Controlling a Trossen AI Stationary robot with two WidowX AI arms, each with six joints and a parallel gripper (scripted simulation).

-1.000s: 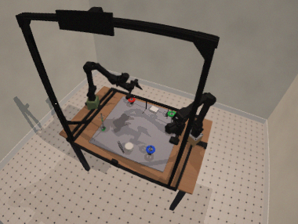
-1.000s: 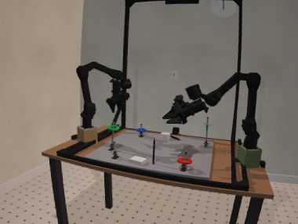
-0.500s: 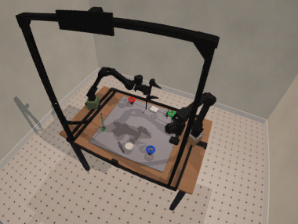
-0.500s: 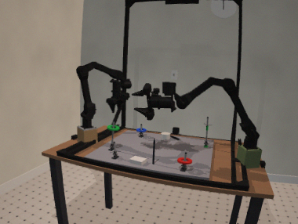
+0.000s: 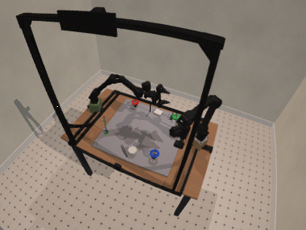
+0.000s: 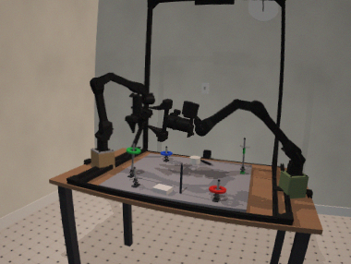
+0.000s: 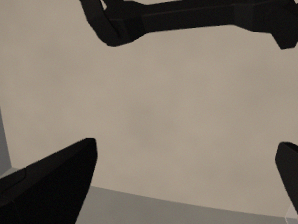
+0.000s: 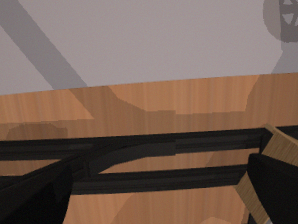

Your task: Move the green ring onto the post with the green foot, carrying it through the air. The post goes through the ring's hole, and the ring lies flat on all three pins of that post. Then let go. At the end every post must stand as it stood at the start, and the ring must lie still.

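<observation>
Right now the green ring is 160 mm below my left hand and 110 mm to the right of it. The rest, counted from my left hand: white block (290 mm below, 100 mm ahead, 80 mm to the left); blue ring (340 mm behind, 250 mm below, 60 mm to the right); grey post (390 mm to the left, 290 mm behind, 190 mm below).
</observation>
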